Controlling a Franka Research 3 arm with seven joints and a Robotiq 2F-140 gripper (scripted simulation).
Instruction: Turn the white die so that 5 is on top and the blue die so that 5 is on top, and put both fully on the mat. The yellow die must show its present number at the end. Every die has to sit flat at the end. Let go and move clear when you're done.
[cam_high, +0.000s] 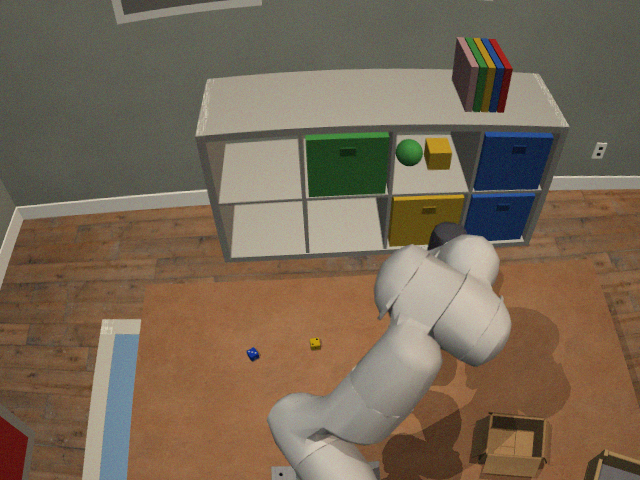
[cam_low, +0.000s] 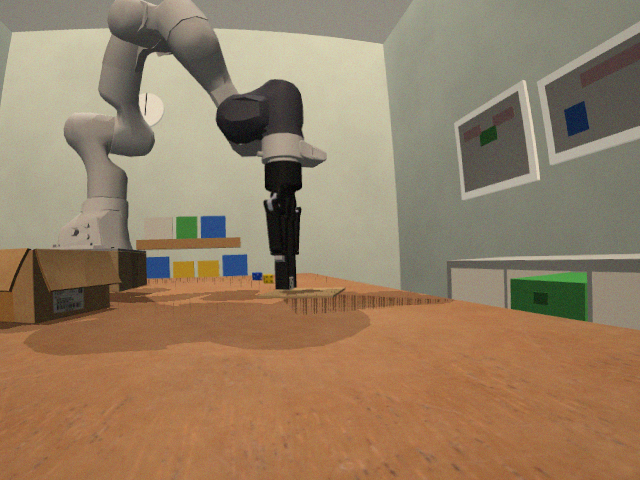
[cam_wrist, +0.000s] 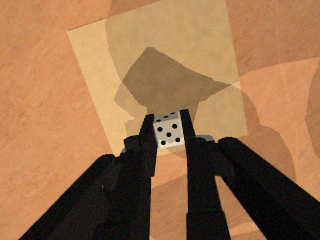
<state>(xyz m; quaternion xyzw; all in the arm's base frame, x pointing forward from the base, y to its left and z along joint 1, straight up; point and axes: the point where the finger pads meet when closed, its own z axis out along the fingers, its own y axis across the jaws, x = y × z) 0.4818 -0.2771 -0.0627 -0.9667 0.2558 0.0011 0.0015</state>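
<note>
Right now my hand is 20 mm above the white die. Also, from my hand: tan mat (40 mm below, 30 mm ahead, 20 mm to the right); then yellow die (300 mm to the left, 30 mm below, 30 mm behind); then blue die (470 mm to the left, 60 mm behind, 30 mm below).
</note>
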